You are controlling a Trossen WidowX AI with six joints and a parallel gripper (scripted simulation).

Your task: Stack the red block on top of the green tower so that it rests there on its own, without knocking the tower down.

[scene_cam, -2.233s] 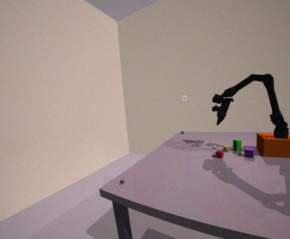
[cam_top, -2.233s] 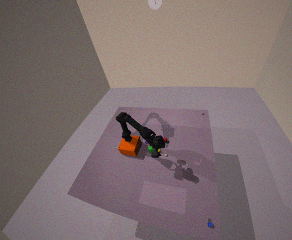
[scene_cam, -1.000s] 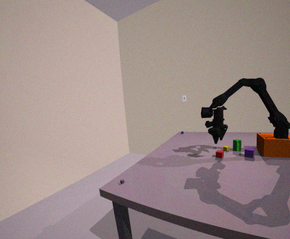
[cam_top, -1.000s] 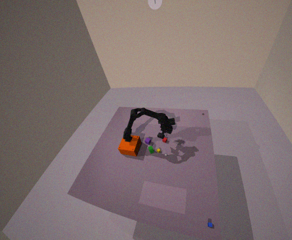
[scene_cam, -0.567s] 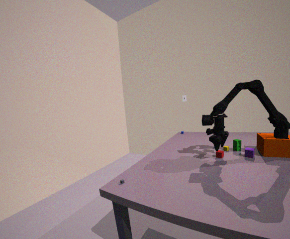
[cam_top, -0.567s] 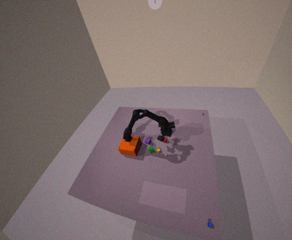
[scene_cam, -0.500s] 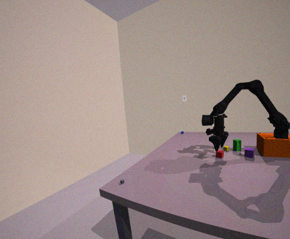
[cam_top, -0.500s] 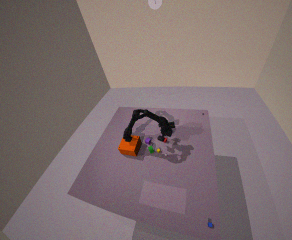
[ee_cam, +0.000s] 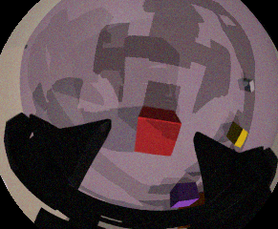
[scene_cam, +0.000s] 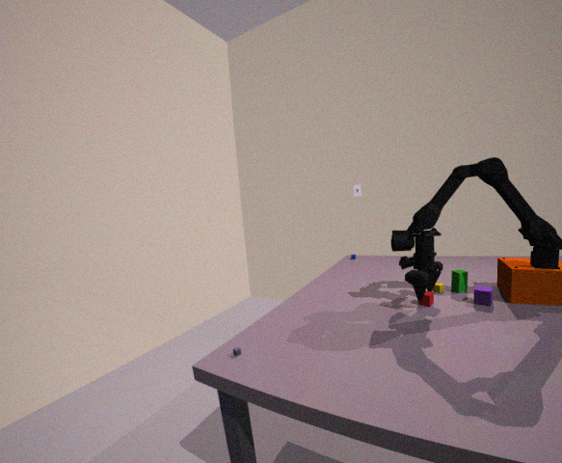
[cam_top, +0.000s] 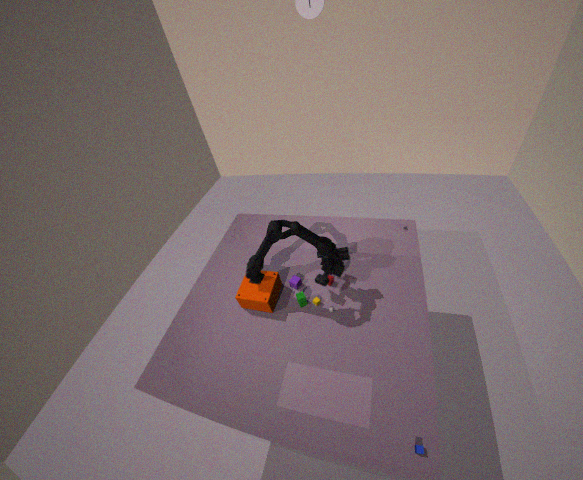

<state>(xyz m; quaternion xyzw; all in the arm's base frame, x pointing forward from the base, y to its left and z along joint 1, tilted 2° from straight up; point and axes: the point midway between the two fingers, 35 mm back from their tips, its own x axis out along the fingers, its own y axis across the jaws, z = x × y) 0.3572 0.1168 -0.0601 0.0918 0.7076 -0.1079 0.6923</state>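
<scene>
The red block is 1 cm below my gripper tip. From my gripper tip the other things lie so: small grey cube (40 cm ahead, 47 cm to the left, 2 cm below); then yellow block (4 cm behind, 14 cm to the right, 1 cm below); then purple block (18 cm behind, 5 cm to the right).
</scene>
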